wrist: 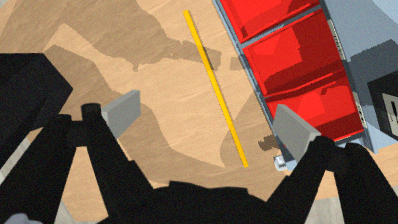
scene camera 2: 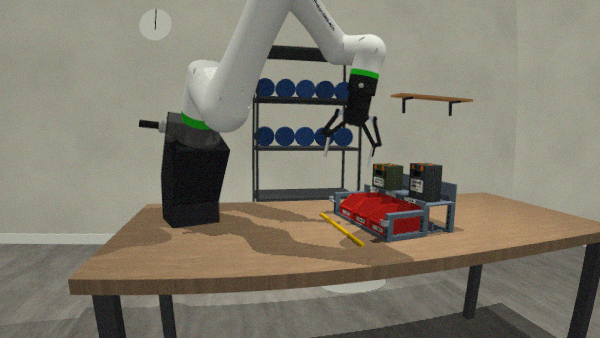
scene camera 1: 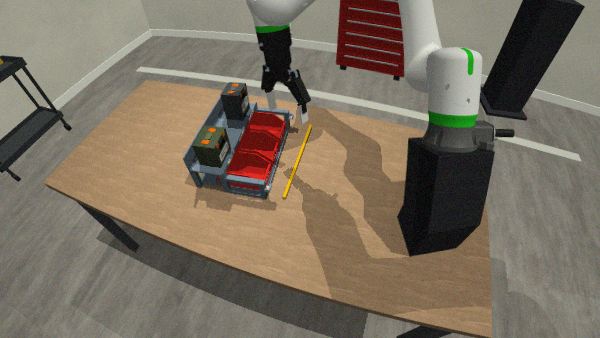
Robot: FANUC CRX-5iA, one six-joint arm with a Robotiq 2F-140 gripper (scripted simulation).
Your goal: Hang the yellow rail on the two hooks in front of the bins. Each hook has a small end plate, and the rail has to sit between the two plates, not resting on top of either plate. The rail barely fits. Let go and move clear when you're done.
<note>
I see my gripper [scene camera 1: 288, 114].
My gripper also shows in the wrist view [wrist: 207, 109] and in scene camera 2 [scene camera 2: 346, 161].
</note>
